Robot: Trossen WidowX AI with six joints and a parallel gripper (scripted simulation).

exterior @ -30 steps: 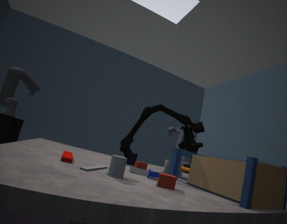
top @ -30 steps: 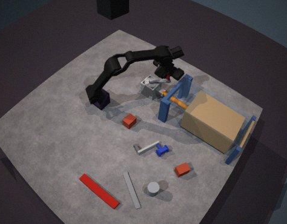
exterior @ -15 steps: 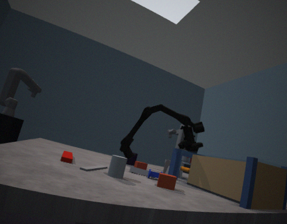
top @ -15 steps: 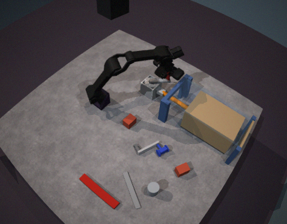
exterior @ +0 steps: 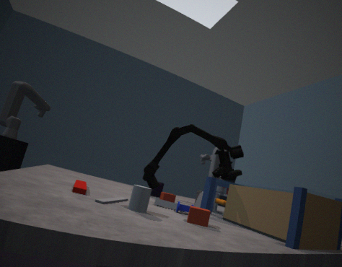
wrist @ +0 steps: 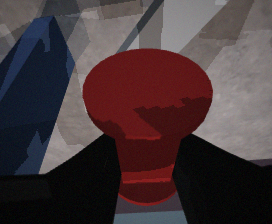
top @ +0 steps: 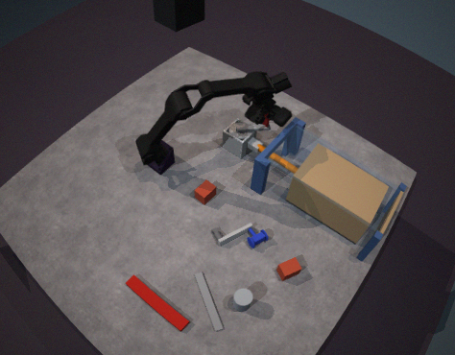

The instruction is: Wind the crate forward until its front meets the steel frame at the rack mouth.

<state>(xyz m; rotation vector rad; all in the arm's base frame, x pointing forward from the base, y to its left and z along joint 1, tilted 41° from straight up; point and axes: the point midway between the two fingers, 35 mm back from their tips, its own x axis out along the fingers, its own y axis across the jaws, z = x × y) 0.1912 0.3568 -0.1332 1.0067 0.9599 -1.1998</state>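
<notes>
The winch handle with red knob lies 2 cm behind my gripper tip, 5 cm to the right of it and 3 cm below it. From my gripper tip the other things lie so: blue t-shaped piece (26 cm ahead, 34 cm to the right, 12 cm below); grey strip (31 cm ahead, 60 cm to the right, 13 cm below); grey winch (7 cm behind, 11 cm to the right, 10 cm below).
</notes>
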